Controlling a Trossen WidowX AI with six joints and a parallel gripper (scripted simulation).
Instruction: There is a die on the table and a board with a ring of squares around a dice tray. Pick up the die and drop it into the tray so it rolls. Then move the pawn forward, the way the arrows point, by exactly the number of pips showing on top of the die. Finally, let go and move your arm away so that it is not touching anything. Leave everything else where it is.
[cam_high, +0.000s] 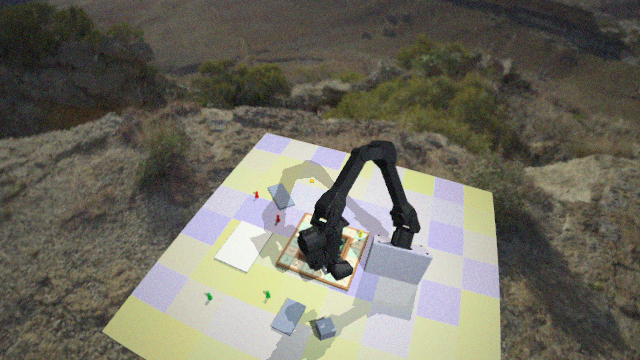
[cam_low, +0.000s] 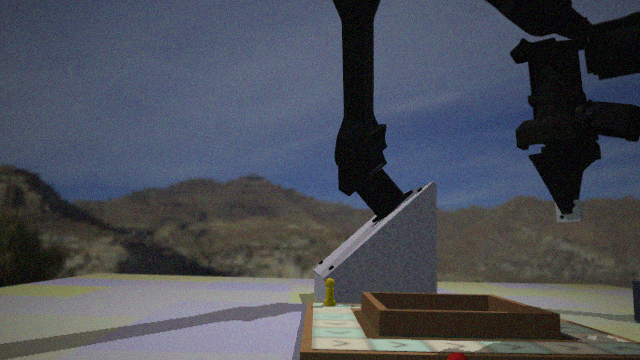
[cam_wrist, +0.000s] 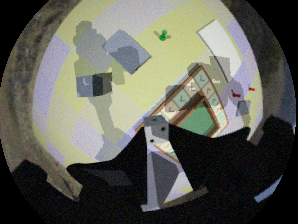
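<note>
Right now the yellow pawn is 27 cm to the right of my gripper tip, 10 cm below it and 10 cm behind it. From my gripper tip the other things lie so: small orange piece (56 cm to the right, 16 cm ahead, 13 cm below); white slab (34 cm ahead, 13 cm below, 12 cm to the right).
</note>
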